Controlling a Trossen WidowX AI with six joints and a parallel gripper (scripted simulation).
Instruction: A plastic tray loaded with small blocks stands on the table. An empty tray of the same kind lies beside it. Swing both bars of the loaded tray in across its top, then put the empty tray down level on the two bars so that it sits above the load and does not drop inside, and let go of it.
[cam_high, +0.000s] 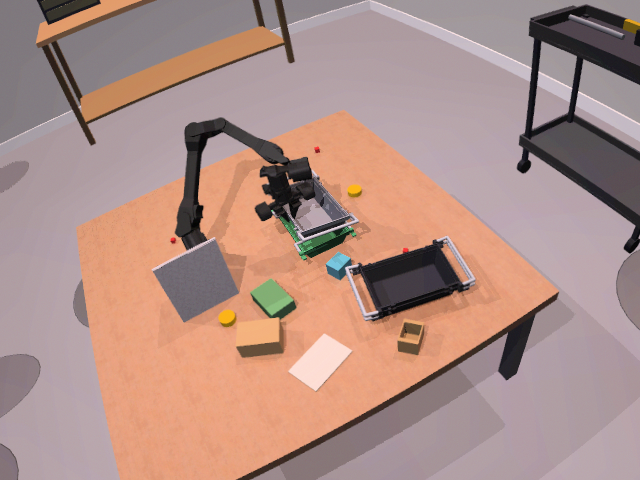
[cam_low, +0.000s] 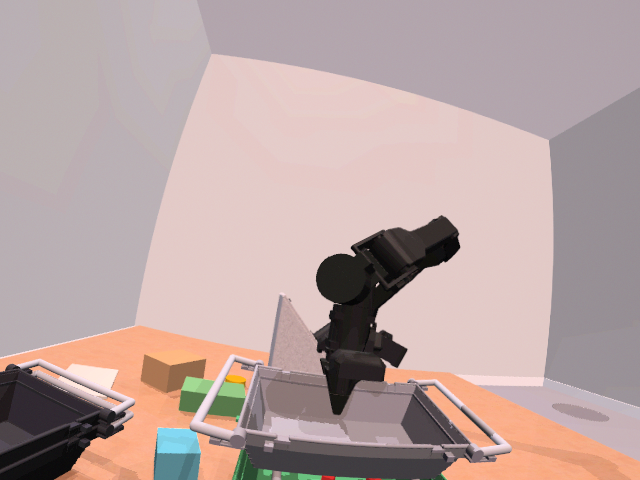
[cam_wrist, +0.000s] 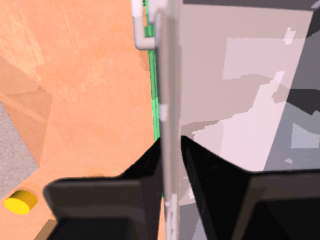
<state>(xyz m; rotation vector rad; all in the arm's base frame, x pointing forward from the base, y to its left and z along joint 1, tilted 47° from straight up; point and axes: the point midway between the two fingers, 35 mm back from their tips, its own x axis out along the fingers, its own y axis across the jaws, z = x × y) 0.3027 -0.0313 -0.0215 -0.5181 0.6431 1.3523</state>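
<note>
My gripper tip is now 70 mm short of the grey tray, 30 mm below it and 10 mm to the left of it. From my gripper tip the other things lie so: white sheet 440 mm to the right, 190 mm behind, 90 mm below; blue cube 210 mm to the right, 70 mm below, 30 mm ahead; green block 190 mm behind, 180 mm to the right, 70 mm below.
</note>
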